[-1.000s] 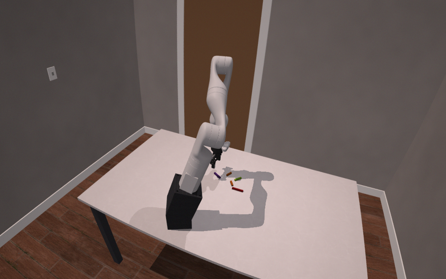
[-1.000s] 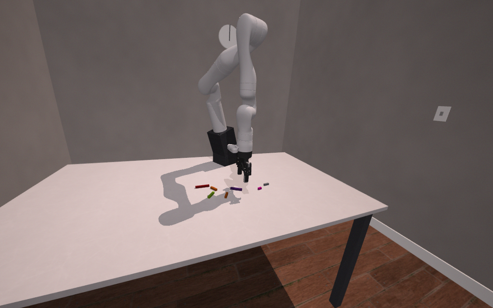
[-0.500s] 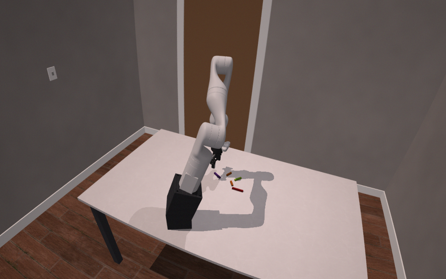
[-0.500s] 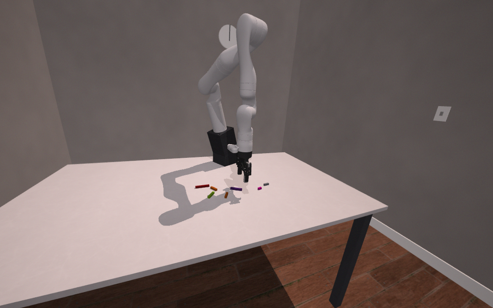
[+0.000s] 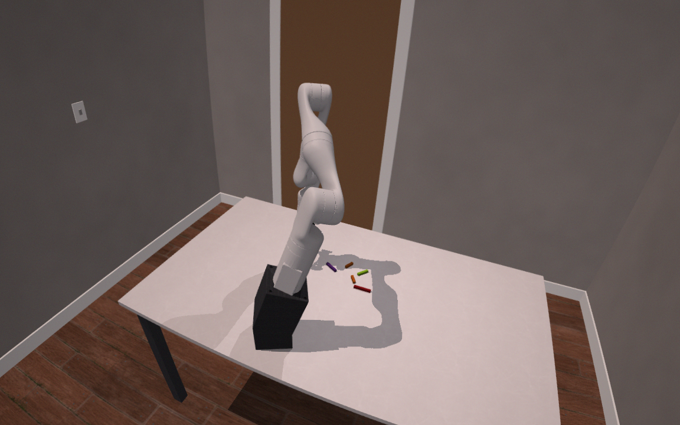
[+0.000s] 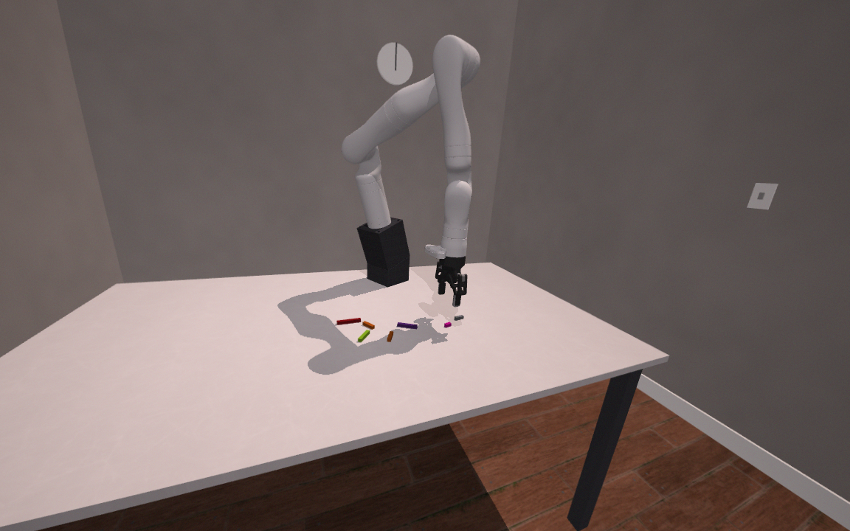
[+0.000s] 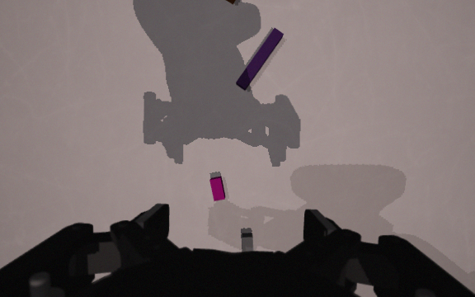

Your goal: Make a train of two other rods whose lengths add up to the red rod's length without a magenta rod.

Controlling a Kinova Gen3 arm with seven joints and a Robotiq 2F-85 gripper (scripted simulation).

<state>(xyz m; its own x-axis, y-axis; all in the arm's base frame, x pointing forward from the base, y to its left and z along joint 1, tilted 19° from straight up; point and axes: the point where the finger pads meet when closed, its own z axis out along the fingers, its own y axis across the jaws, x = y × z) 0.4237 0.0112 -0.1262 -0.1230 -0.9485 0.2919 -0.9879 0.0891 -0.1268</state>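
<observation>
The grey rod lies 80 mm below my hand and 50 mm to the left of it. Round my hand: purple rod: 120 mm to the right, 80 mm below, 30 mm behind; magenta rod: 80 mm below, 20 mm ahead, 10 mm to the right; lime rod: 260 mm to the right, 80 mm below, 30 mm behind.
</observation>
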